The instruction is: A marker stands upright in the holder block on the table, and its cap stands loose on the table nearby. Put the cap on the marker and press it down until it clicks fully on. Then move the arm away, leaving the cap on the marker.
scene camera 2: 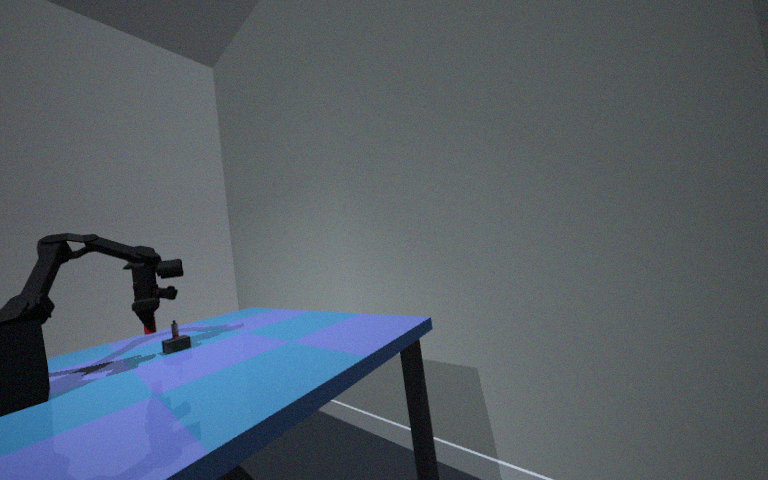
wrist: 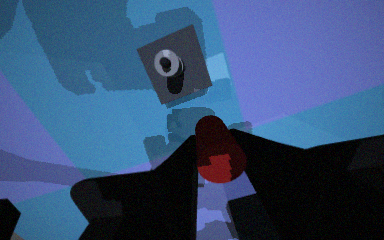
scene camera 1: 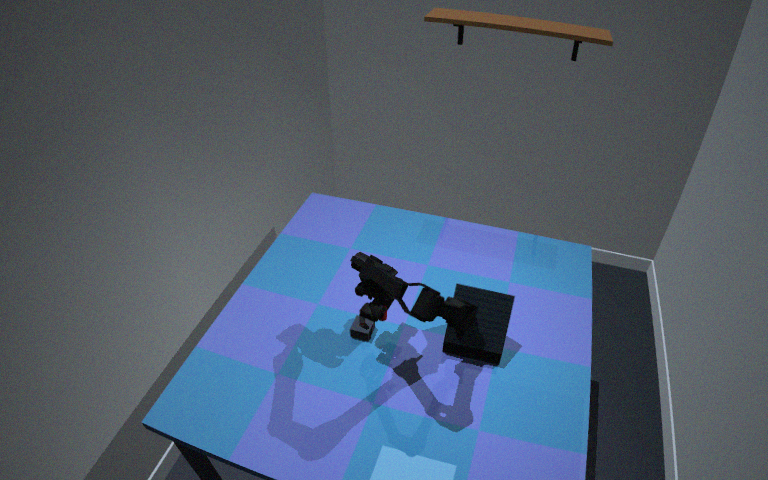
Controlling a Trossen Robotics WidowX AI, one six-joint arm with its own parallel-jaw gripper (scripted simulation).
Labels:
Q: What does my gripper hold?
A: A red cap.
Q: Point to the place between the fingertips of my gripper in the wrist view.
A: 212,137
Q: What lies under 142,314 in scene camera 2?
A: My gripper.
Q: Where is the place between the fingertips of my gripper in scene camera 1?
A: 382,315

